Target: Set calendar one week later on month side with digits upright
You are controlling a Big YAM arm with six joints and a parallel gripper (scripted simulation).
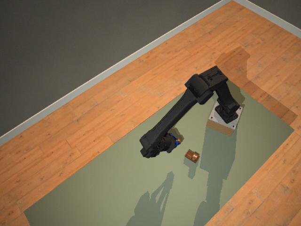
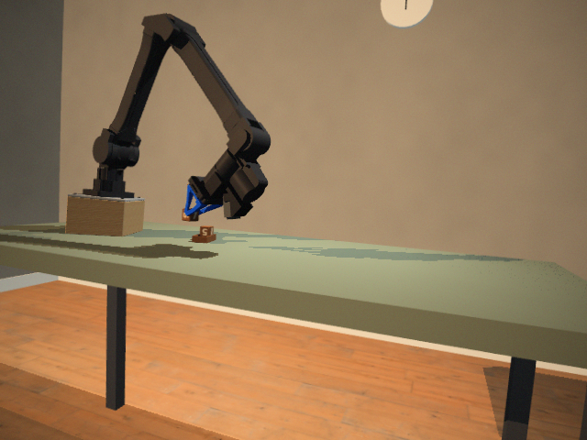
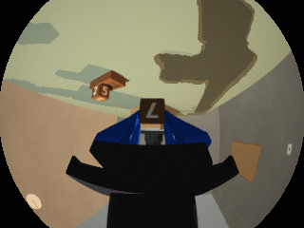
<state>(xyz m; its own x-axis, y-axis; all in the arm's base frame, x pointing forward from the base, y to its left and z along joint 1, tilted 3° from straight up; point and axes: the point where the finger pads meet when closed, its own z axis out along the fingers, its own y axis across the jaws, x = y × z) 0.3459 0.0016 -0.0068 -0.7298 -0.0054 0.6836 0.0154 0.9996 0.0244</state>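
My hand is 50 mm past the brown tray, 100 mm to the right of it and 80 mm above it. The rest, counted from my hand: brown digit cube (10 mm behind, 10 mm below).
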